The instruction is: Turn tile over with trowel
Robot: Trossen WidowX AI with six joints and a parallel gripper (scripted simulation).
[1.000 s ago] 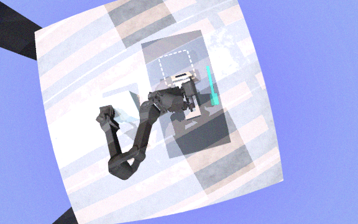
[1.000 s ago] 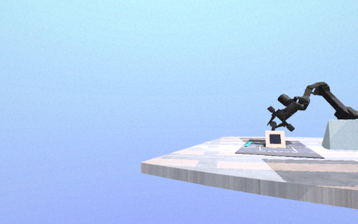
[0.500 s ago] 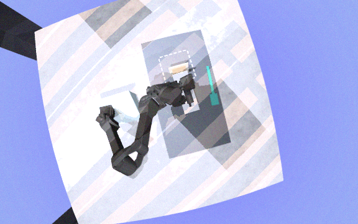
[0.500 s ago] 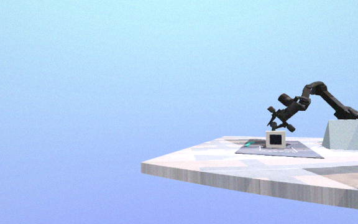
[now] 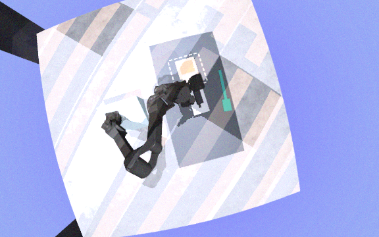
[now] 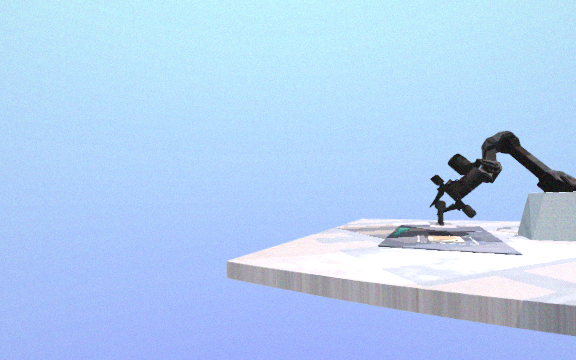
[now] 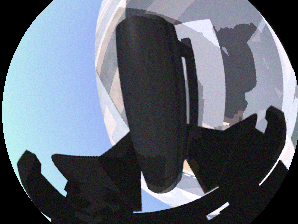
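Now: the tile 40 mm behind my gripper tip, 110 mm to the left of it and 80 mm below it. From my gripper tip the other things lie so: teal trowel: 120 mm ahead, 50 mm to the right, 80 mm below.
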